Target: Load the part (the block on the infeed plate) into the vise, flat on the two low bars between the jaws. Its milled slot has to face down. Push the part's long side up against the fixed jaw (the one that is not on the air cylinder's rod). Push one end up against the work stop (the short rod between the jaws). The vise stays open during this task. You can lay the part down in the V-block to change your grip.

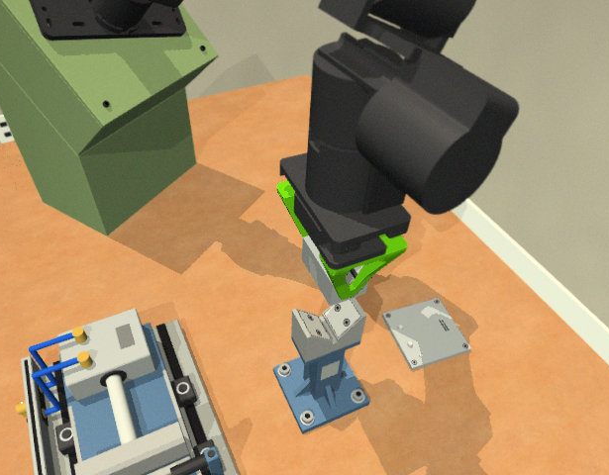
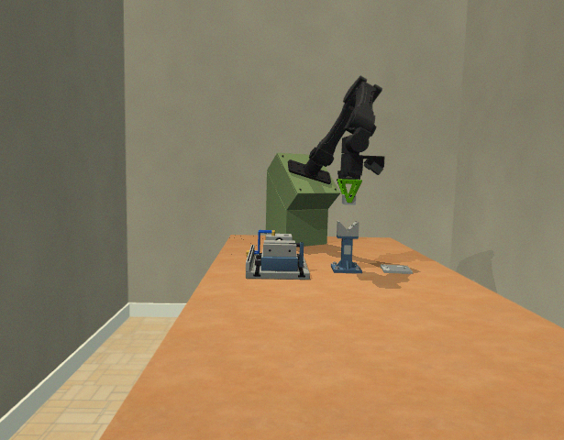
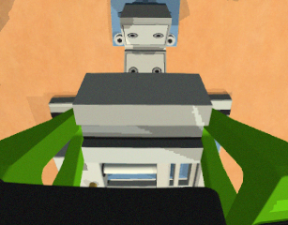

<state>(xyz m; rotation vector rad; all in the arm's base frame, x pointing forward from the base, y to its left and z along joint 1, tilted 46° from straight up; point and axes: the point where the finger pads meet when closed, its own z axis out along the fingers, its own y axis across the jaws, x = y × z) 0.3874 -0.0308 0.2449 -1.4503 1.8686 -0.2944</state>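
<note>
Right now the grey part is 1 cm above my hand. The rest, counted from my hand: moving jaw 1 cm ahead, 22 cm to the right, 16 cm below; work stop 5 cm ahead, 18 cm to the right, 14 cm below; white cylinder rod 4 cm behind, 22 cm to the right, 15 cm below.
</note>
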